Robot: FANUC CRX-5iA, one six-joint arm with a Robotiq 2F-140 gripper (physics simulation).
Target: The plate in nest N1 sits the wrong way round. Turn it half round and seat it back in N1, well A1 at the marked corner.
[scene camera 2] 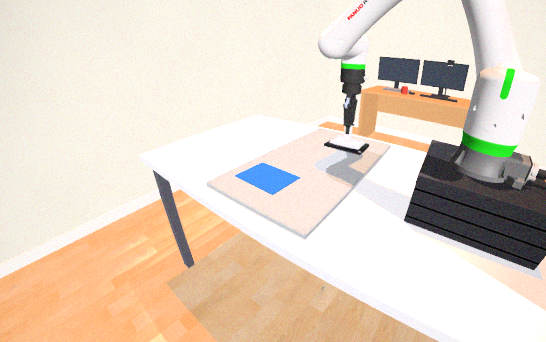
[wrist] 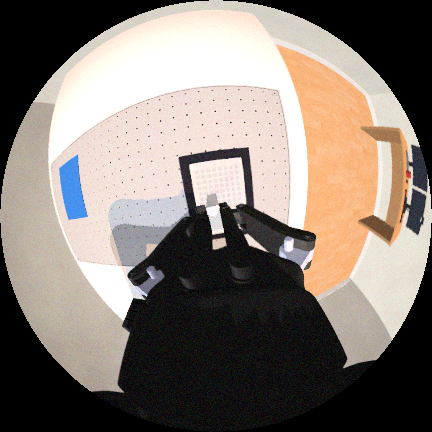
Note:
I see my gripper (wrist: pixel 213 202), a white well plate (wrist: pixel 224 176) and a flat blue rectangle (wrist: pixel 72 197).

